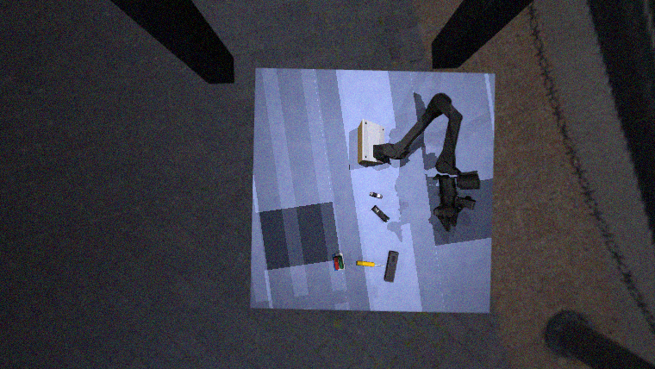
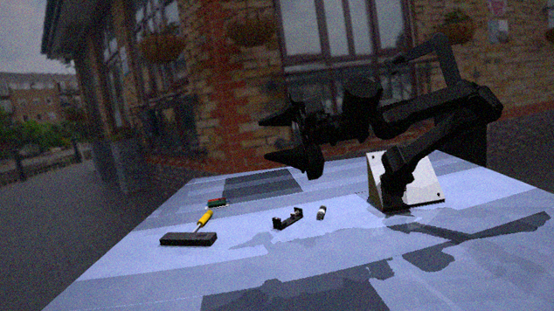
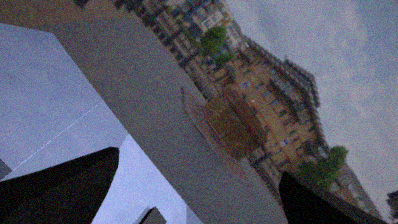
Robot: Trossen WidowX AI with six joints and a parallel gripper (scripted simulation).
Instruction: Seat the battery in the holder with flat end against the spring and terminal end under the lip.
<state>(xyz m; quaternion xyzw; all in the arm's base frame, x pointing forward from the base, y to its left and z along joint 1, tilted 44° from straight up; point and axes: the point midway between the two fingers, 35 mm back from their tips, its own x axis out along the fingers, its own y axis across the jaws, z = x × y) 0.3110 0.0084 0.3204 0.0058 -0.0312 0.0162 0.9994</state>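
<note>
Now: gripper tip 270 mm above the battery, 230 mm to the left of it and 130 mm past it. From my gripper tip the other things lie so: yellow screwdriver: 270 mm below, 260 mm to the right, 240 mm ahead.
</note>
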